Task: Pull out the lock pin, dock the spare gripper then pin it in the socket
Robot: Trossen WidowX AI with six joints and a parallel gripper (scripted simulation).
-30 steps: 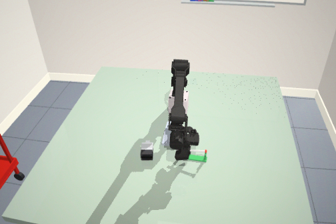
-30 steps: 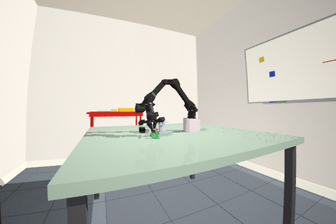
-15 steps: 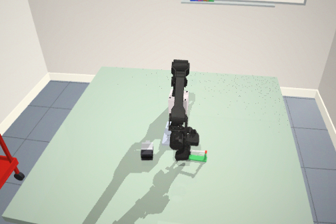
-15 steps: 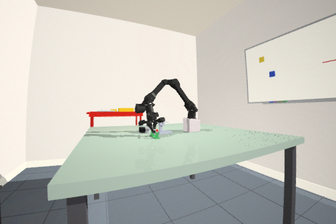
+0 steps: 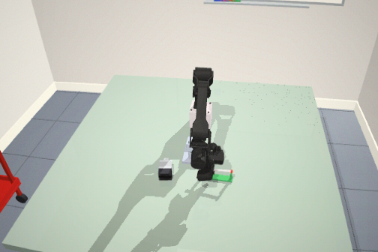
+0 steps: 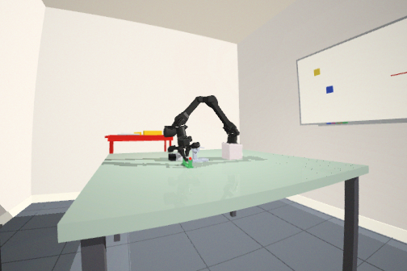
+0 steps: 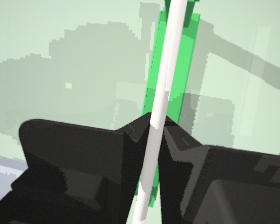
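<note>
My gripper tip is 20 mm to the right of the green rack. The rest, counted from my gripper tip: spare gripper: 210 mm to the right, 20 mm behind; then grey-blue mount: 120 mm behind, 100 mm to the right, 30 mm above.
</note>
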